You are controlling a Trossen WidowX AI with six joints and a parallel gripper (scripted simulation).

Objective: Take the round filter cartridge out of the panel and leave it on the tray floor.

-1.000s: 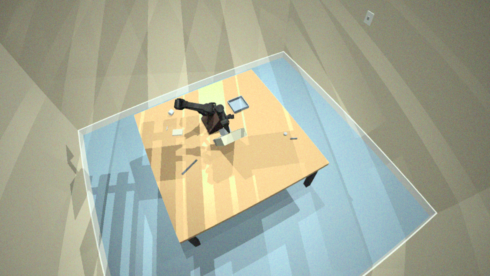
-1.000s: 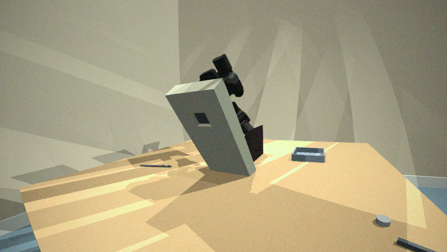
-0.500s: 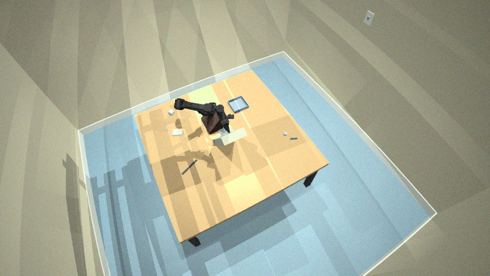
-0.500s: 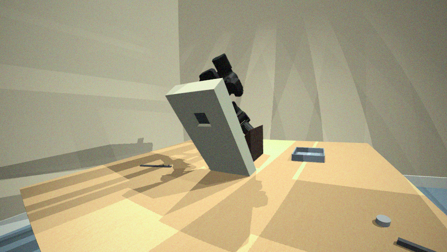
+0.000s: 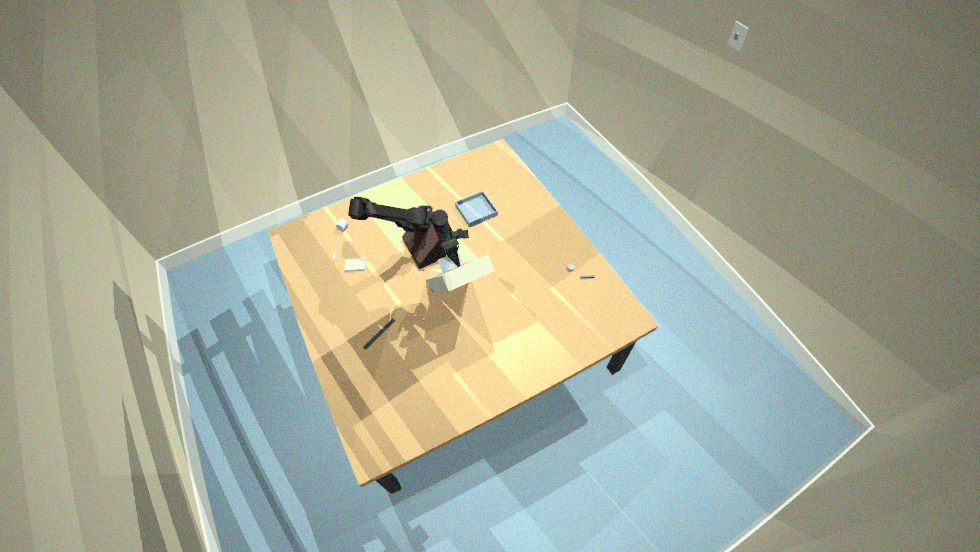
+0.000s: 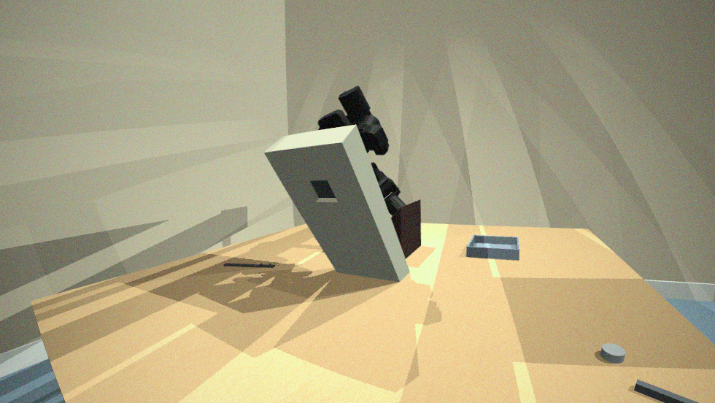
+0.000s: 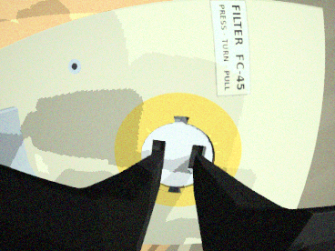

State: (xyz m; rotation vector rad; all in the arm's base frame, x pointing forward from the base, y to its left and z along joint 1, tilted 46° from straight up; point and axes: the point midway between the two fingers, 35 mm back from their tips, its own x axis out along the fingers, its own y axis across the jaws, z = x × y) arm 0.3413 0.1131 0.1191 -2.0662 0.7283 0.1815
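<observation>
The white round filter cartridge is 10 mm ahead of my gripper tip and 10 mm below it. Also, from my gripper tip: blue-grey tray: 420 mm behind, 290 mm to the left, 260 mm below; then grey service panel: 30 mm behind, 90 mm below; then short dark bar: 150 mm ahead, 520 mm to the left, 260 mm below.
</observation>
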